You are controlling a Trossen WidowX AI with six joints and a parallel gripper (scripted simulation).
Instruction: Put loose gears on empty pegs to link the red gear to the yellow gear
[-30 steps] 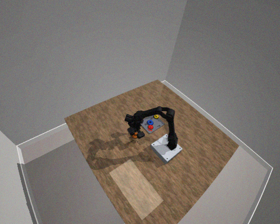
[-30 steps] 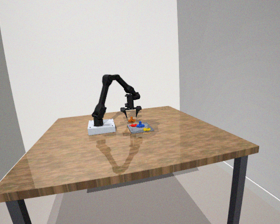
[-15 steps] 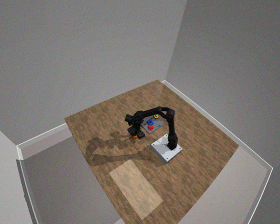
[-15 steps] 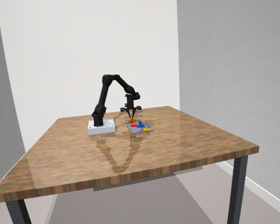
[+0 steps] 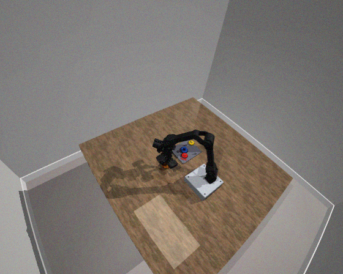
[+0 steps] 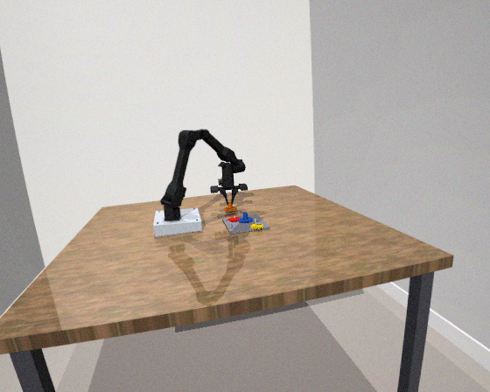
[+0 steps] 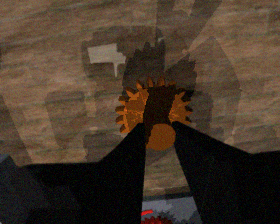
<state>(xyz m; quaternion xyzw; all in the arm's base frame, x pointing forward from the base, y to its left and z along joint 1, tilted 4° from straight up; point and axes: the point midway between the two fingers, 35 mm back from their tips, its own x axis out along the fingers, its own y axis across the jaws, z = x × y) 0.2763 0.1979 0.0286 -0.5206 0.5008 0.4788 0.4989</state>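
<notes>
Right now my gripper tip is 310 mm to the left of the yellow gear, 80 mm short of it and 20 mm above it. Round my gripper tip: red gear: 180 mm to the right, 20 mm below; then red arrow: 160 mm to the right, 30 mm below, 20 mm behind; then orange gear: 10 mm below.
</notes>
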